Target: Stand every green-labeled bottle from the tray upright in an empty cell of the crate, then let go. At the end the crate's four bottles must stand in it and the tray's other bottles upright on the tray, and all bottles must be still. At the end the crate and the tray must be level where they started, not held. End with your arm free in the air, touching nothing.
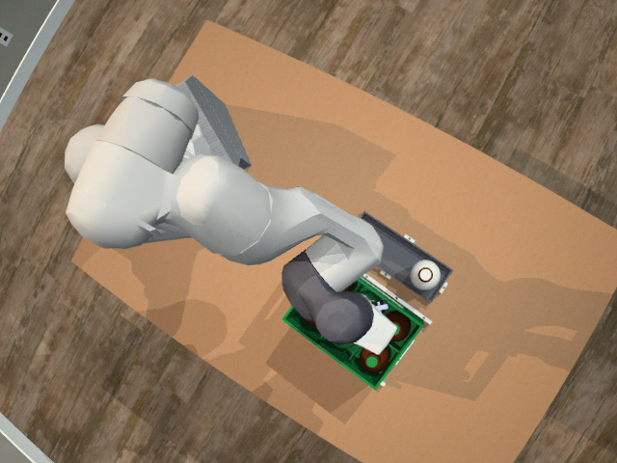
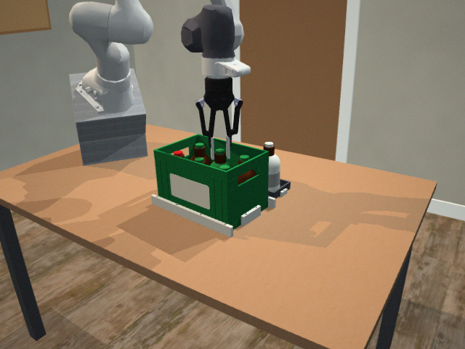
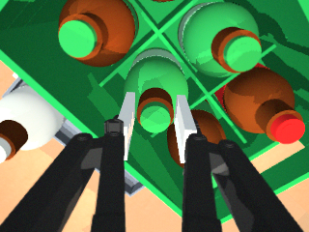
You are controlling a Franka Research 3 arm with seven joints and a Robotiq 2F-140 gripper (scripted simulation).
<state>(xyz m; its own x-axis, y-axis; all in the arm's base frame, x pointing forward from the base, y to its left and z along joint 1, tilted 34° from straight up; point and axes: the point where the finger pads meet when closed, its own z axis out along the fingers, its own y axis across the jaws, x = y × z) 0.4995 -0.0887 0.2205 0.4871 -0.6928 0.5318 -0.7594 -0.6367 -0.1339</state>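
My gripper is now 1 cm past the green crate, 4 cm to the left of it and 9 cm above it. Round my hand: white-labeled bottle: 10 cm ahead, 12 cm to the left, 9 cm below; then grey tray: 2 cm ahead, 14 cm to the left, 16 cm below.
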